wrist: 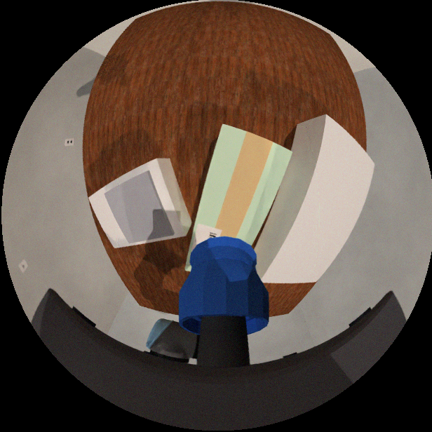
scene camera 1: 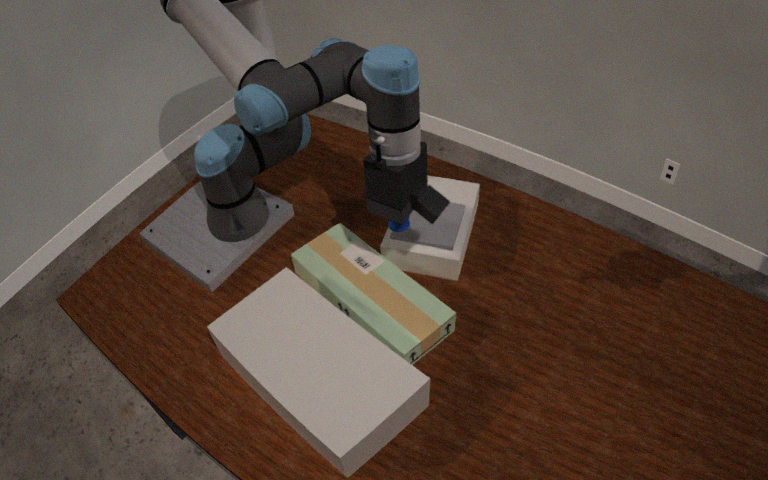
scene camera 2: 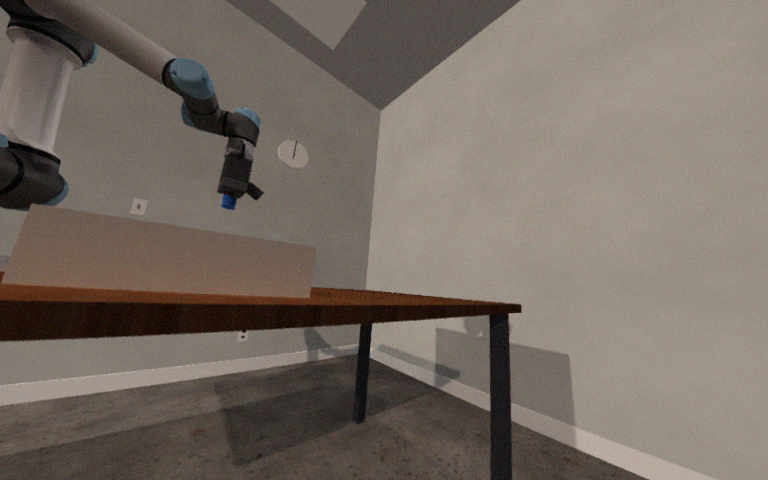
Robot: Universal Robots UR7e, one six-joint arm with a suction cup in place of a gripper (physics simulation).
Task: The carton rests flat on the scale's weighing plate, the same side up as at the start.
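Places are measured from the arm's base along level axes (x down, y ahead, z right), in metres.
Where they show: hand, its tool point: [scene camera 1: 399, 224] [scene camera 2: 228, 207]; arm's base, origin of its link: [scene camera 1: 238, 218].
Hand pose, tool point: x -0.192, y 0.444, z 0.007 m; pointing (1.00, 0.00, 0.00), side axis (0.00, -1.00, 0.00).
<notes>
Each offset is from my tool point to the top centre of the thing. Level surfaces: height alone.
The carton {dx +0.168, dy -0.064, dz +0.016 m} [scene camera 1: 376, 288] [wrist: 245, 185] is long and pale green with an orange tape strip and a white label on top. It lies flat, tape side up, on the table between the scale and a white block, off the weighing plate. It does not show in scene camera 2. The scale {dx +0.147, dy -0.048, dz -0.209 m} [scene camera 1: 424, 263] [wrist: 176, 200] has a white body and a grey weighing plate {dx +0.147, dy -0.037, dz -0.170 m} [scene camera 1: 447, 229] [wrist: 131, 200], with no carton on it. My gripper [scene camera 1: 399, 226] [scene camera 2: 228, 204] [wrist: 223, 245], a blue suction cup, is open and empty, pointing down, raised clear of the carton.
A large white block {dx +0.127, dy -0.042, dz +0.227 m} [scene camera 1: 322, 362] [scene camera 2: 169, 257] [wrist: 330, 200] lies along the carton's other long side. The arm's grey base plate [scene camera 1: 181, 243] is at the left of scene camera 1. Walls stand behind the wooden table {dx +0.225 m} [scene camera 1: 566, 339] [scene camera 2: 396, 305] [wrist: 225, 60].
</notes>
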